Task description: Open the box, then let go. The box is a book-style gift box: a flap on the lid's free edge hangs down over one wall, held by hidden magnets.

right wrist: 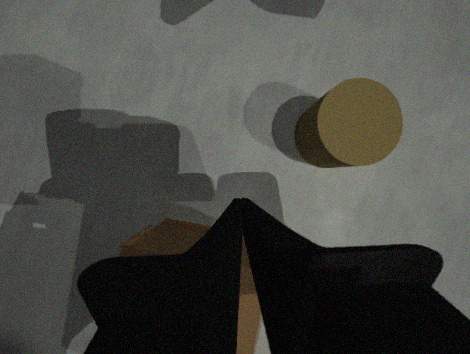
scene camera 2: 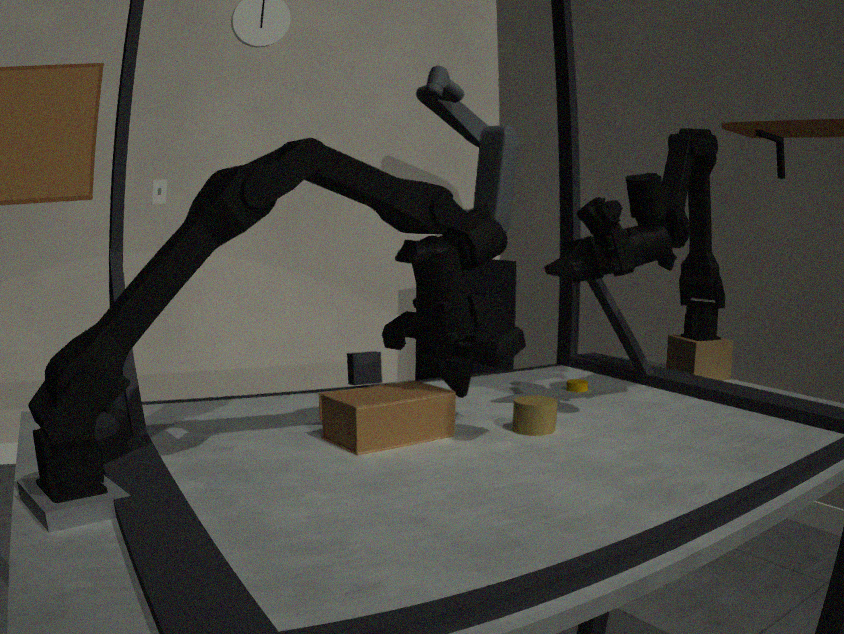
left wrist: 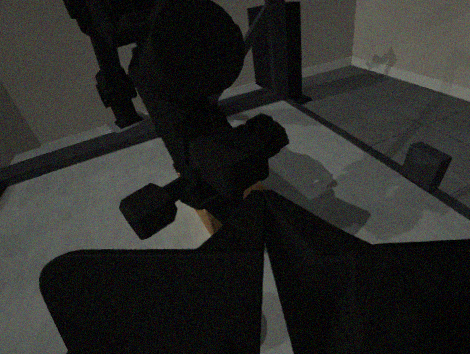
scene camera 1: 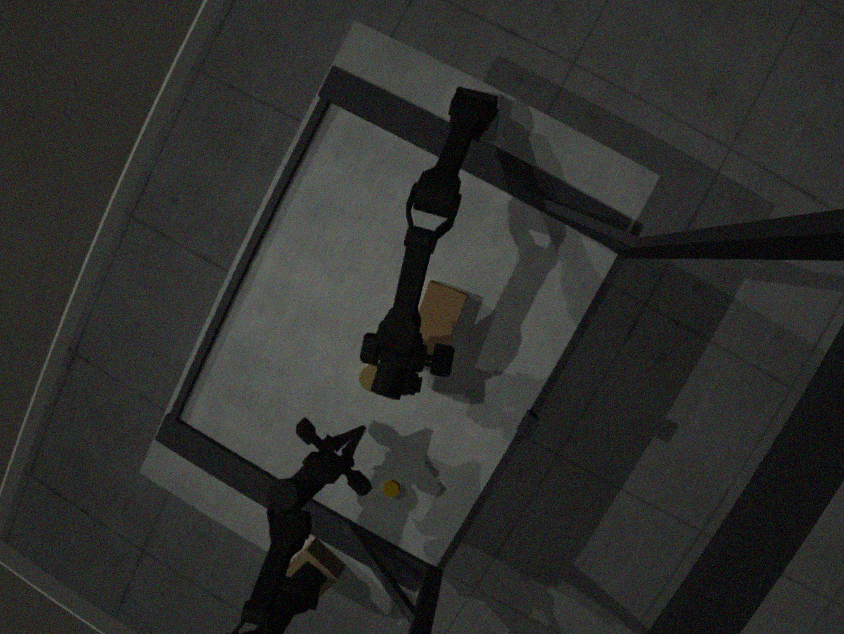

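Pixels of known places: left gripper, between the fingertips: [scene camera 2: 545, 270] [left wrist: 261, 200] [scene camera 1: 364, 426]; right gripper, between the fingertips: [right wrist: 240, 204] [scene camera 2: 462, 395]; left arm's base, origin of its link: [scene camera 2: 701, 337] [scene camera 1: 309, 578]; right arm's base, origin of its link: [scene camera 2: 71, 487] [left wrist: 128, 121] [scene camera 1: 475, 113].
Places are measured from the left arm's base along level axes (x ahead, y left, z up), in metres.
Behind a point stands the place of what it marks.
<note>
The orange-brown box [scene camera 1: 442, 310] {x 0.669, y 0.204, z -0.016 m} [scene camera 2: 403, 421] {x 0.633, y 0.241, z -0.043 m} [right wrist: 170, 237] {x 0.587, y 0.150, z -0.044 m} sits on the table with its lid down. Part of it [left wrist: 207, 221] {x 0.574, y 0.216, z -0.036 m} shows behind the right arm in the left wrist view. Which wall bears the flap I cannot make out. My right gripper [scene camera 2: 463, 391] {x 0.539, y 0.176, z -0.030 m} [right wrist: 240, 204] {x 0.539, y 0.176, z -0.030 m} is shut and empty, pointing down by the box's right end in scene camera 2, its tips near lid height. Whether it touches the box is unclear. My left gripper [scene camera 1: 362, 428] {x 0.416, y 0.157, z 0.131 m} [scene camera 2: 549, 270] {x 0.416, y 0.157, z 0.131 m} [left wrist: 261, 200] {x 0.416, y 0.157, z 0.131 m} is shut and empty, held high above the table, well away from the box.
A tan cylinder [scene camera 1: 367, 377] {x 0.444, y 0.223, z -0.034 m} [scene camera 2: 534, 415] {x 0.462, y 0.240, z -0.048 m} [right wrist: 360, 121] {x 0.449, y 0.213, z -0.034 m} stands near the right gripper, beyond the box's end. A small yellow disc [scene camera 1: 390, 488] {x 0.281, y 0.009, z -0.062 m} [scene camera 2: 577, 385] {x 0.288, y 0.022, z -0.064 m} lies farther off, towards the left arm's side. Dark frame rails [scene camera 2: 545, 582] {x 0.636, y 0.677, z -0.056 m} edge the table.
</note>
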